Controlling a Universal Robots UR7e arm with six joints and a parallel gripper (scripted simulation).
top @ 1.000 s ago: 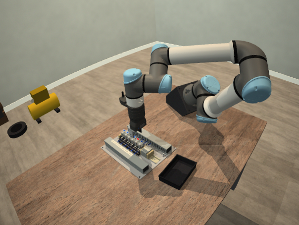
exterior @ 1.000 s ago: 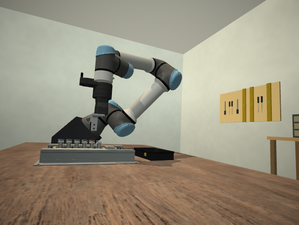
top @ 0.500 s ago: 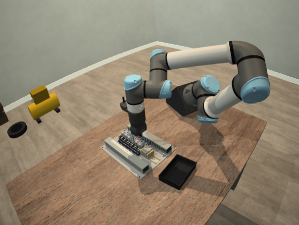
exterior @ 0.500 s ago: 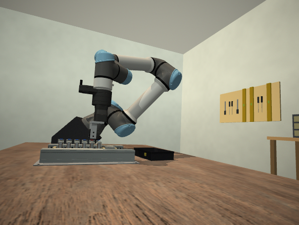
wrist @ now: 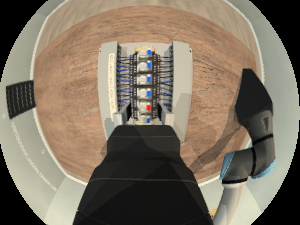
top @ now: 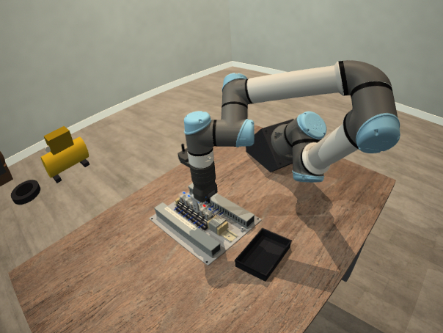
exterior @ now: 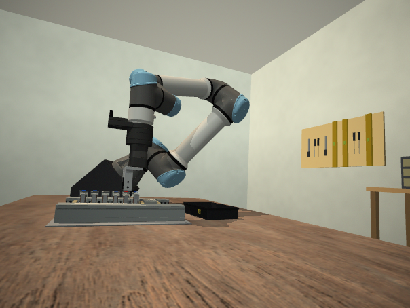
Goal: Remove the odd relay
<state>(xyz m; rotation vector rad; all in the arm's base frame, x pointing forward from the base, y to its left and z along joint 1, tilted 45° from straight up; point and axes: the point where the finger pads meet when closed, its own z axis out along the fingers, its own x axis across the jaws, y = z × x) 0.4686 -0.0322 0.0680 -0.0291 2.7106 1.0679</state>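
The red-button relay is 4 cm below my hand. Round my hand: grey relay panel 1 cm to the right, 7 cm below; then black parts tray 3 cm behind, 26 cm to the left, 7 cm below.
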